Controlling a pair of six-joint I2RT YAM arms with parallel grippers.
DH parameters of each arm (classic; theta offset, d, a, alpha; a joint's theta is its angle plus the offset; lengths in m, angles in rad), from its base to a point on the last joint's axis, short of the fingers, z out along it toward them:
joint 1: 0 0.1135 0.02 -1.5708
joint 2: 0 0 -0.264 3.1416
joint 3: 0.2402 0 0.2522 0
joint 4: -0.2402 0 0.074 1.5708
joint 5: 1.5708 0 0 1.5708
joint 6: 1.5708 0.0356 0 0
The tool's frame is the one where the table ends.
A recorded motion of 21 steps. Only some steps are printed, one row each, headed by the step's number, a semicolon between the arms.
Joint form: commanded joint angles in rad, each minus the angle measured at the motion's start. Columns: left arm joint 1, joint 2, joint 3, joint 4, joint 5, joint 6; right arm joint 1, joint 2, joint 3, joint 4, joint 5, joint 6.
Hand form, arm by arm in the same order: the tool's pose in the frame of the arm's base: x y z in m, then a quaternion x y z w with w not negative. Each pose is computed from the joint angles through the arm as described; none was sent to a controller.
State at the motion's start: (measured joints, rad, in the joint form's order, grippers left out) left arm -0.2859 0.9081 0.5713 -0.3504 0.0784 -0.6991; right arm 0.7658 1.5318 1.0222 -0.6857 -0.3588 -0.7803
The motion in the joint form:
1: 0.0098 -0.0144 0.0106 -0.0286 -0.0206 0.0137; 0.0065 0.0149 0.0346 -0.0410 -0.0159 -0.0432
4: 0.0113 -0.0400 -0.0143 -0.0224 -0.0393 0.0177; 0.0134 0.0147 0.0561 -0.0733 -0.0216 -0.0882
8: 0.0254 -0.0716 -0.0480 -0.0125 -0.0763 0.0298; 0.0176 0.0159 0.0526 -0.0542 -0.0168 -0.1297
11: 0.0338 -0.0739 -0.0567 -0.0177 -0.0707 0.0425; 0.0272 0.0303 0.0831 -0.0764 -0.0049 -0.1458
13: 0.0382 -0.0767 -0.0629 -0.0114 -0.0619 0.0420; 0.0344 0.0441 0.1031 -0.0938 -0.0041 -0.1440
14: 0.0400 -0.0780 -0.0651 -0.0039 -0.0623 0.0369; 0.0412 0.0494 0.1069 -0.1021 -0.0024 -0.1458
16: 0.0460 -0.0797 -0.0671 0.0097 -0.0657 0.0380; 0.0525 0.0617 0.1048 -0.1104 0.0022 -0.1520
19: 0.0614 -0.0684 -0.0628 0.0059 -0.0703 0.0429; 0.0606 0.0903 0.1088 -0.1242 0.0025 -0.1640
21: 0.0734 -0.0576 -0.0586 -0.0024 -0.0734 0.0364; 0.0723 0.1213 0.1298 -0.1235 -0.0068 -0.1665
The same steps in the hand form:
1: 0.1828 -0.0539 0.2314 -0.17173 0.88800 -0.22007 0.36541; 0.2023 0.2153 0.2146 -0.71527 0.65178 0.17885 0.17773
4: 0.1785 -0.0517 0.2279 -0.17421 0.88618 -0.21301 0.37277; 0.2008 0.2169 0.2196 -0.73188 0.63362 0.17859 0.17602
8: 0.1740 -0.0465 0.2225 -0.18255 0.88292 -0.19479 0.38624; 0.2011 0.2187 0.2189 -0.74618 0.61552 0.17228 0.18619
11: 0.1730 -0.0449 0.2195 -0.17999 0.88599 -0.19068 0.38246; 0.2022 0.2233 0.2226 -0.75421 0.60813 0.16621 0.18362
13: 0.1727 -0.0443 0.2184 -0.18018 0.88530 -0.19407 0.38226; 0.2026 0.2268 0.2237 -0.75594 0.60756 0.16716 0.17745
14: 0.1730 -0.0440 0.2185 -0.18300 0.88327 -0.19584 0.38470; 0.2013 0.2284 0.2230 -0.75862 0.60569 0.16721 0.17227
16: 0.1738 -0.0430 0.2192 -0.18524 0.87986 -0.19568 0.39146; 0.1989 0.2306 0.2185 -0.76405 0.60224 0.16636 0.16080
19: 0.1758 -0.0404 0.2186 -0.19136 0.88096 -0.18777 0.38991; 0.1985 0.2338 0.2111 -0.77005 0.59890 0.16749 0.14248
21: 0.1772 -0.0384 0.2175 -0.20089 0.88212 -0.18259 0.38493; 0.1999 0.2412 0.2079 -0.77396 0.59345 0.17304 0.13732

